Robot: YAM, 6 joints.
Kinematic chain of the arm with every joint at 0, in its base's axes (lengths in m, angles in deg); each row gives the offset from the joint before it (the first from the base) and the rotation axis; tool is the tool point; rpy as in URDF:
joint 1: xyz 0 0 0.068 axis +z
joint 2: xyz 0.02 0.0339 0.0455 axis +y
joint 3: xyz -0.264 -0.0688 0 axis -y
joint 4: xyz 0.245 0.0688 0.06 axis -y
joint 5: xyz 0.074 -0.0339 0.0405 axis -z
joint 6: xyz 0.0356 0 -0.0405 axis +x
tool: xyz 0 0 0 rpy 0 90 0
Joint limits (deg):
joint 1: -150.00..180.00
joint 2: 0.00..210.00
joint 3: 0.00..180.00
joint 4: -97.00..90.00
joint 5: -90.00..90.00
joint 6: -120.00..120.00
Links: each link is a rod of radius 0.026 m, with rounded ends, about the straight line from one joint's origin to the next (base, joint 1, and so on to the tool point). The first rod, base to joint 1, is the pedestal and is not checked.
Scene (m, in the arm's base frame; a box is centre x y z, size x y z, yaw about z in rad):
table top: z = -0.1
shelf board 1: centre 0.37 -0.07 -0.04 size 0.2 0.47 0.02 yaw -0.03
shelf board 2: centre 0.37 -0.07 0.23 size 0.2 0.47 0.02 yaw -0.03
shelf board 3: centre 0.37 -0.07 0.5 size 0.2 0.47 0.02 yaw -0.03
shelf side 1: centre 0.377 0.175 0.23 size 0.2 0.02 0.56 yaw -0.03
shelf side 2: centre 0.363 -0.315 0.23 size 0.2 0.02 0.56 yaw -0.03
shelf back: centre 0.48 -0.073 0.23 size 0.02 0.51 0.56 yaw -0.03
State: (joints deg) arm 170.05 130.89 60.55 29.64 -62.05 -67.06
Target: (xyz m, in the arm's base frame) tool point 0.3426 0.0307 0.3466
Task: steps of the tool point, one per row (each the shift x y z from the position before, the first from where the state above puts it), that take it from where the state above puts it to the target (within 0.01 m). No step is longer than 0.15 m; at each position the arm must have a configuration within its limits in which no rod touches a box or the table.
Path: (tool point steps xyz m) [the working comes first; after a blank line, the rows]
Joints at the target: 0.15 86.22 61.93 33.98 -56.91 -67.06
Straight joint move there: touches shelf side 1.

1: 0.0380 0.1241 0.0508
2: 0.0795 0.0990 0.0481
3: 0.1062 0.0605 0.0444
4: 0.1149 0.0164 0.0402
5: 0.1054 -0.0251 0.0352
6: 0.0815 -0.0572 0.0297
7: 0.0492 -0.0751 0.0241
8: 0.0155 -0.0778 0.0183
9: -0.0130 -0.0674 0.0124
10: 0.0786 -0.0017 0.0138
11: 0.0867 -0.0032 -0.0138

